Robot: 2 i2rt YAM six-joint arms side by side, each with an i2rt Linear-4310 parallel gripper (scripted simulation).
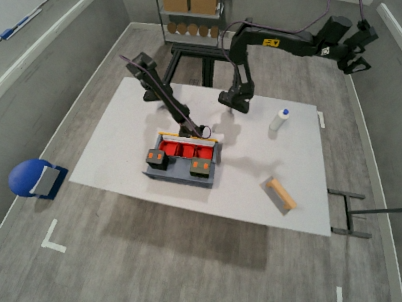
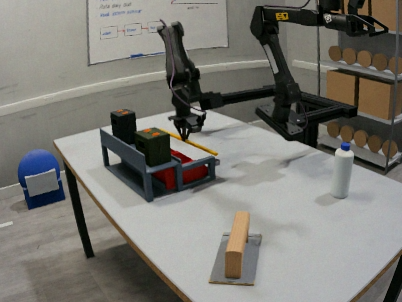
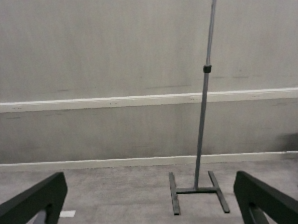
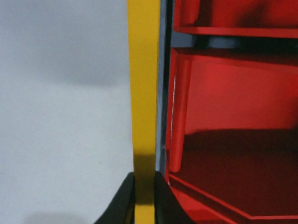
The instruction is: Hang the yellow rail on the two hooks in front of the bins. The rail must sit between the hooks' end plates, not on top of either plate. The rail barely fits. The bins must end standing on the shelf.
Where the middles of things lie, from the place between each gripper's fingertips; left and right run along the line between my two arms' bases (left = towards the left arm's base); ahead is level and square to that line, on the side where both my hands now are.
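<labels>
My right gripper is 30 mm above the blue-grey shelf (image 2: 147, 189) and 140 mm short of it. Counting from that right hand, you'd find the green box (image 2: 154, 143) 110 mm to the left, 50 mm above and 210 mm ahead.
As for my left hand (image 1: 367, 59), it's 390 mm short of the green box, 600 mm to the left of it and 420 mm above it. The blue-grey shelf, measured from the left hand, is 320 mm ahead, 710 mm to the right and 500 mm below.
</labels>
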